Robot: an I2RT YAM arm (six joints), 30 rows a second.
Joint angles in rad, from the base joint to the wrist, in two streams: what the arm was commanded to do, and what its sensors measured. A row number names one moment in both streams.
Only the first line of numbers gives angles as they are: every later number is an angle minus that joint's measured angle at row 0.
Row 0, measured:
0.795 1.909 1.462 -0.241 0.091 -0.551
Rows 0 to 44, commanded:
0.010 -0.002 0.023 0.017 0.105 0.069
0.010 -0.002 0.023 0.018 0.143 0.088
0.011 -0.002 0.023 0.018 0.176 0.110
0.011 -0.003 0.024 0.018 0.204 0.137
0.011 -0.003 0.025 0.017 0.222 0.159
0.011 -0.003 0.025 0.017 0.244 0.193
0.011 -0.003 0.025 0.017 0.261 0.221
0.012 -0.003 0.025 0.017 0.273 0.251
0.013 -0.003 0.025 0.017 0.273 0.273
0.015 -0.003 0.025 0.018 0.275 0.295
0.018 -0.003 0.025 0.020 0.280 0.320
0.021 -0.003 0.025 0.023 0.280 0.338
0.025 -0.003 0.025 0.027 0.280 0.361
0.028 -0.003 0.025 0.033 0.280 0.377
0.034 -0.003 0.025 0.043 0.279 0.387
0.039 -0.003 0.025 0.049 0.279 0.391
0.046 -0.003 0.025 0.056 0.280 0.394
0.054 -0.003 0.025 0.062 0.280 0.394
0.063 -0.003 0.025 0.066 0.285 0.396
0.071 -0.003 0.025 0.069 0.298 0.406
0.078 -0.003 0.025 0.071 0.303 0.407
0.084 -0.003 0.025 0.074 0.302 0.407
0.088 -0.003 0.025 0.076 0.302 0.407
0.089 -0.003 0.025 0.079 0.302 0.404
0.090 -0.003 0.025 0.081 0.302 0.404
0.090 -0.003 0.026 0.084 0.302 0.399
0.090 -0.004 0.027 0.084 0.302 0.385
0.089 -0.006 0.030 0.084 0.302 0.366
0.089 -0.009 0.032 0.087 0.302 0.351
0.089 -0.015 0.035 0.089 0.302 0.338
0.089 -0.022 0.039 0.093 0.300 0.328
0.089 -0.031 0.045 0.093 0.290 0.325
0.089 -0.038 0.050 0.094 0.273 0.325
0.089 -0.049 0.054 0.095 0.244 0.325
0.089 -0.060 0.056 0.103 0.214 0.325
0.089 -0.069 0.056 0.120 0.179 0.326
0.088 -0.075 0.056 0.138 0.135 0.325
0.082 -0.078 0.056 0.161 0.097 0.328
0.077 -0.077 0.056 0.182 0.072 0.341
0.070 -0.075 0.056 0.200 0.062 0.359
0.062 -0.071 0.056 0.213 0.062 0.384
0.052 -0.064 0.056 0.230 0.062 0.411
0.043 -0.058 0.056 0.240 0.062 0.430
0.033 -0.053 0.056 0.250 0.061 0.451
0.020 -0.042 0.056 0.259 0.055 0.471
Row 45, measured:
0.062 -0.044 0.038 0.250 0.095 0.390
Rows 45 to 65, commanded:
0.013 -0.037 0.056 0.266 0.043 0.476
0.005 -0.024 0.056 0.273 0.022 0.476
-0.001 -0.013 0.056 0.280 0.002 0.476
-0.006 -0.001 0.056 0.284 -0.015 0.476
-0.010 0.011 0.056 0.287 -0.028 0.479
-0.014 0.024 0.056 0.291 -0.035 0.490
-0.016 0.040 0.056 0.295 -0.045 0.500
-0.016 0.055 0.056 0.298 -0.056 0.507
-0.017 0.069 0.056 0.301 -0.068 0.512
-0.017 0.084 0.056 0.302 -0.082 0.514
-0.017 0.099 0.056 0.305 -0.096 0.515
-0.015 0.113 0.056 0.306 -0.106 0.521
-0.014 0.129 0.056 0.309 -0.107 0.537
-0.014 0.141 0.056 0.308 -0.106 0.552
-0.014 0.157 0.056 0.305 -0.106 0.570
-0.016 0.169 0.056 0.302 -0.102 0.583
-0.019 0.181 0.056 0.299 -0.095 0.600
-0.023 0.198 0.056 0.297 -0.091 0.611
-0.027 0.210 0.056 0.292 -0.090 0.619
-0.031 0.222 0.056 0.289 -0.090 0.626
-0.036 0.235 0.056 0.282 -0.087 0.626
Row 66, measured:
-0.017 0.194 0.043 0.296 -0.084 0.573
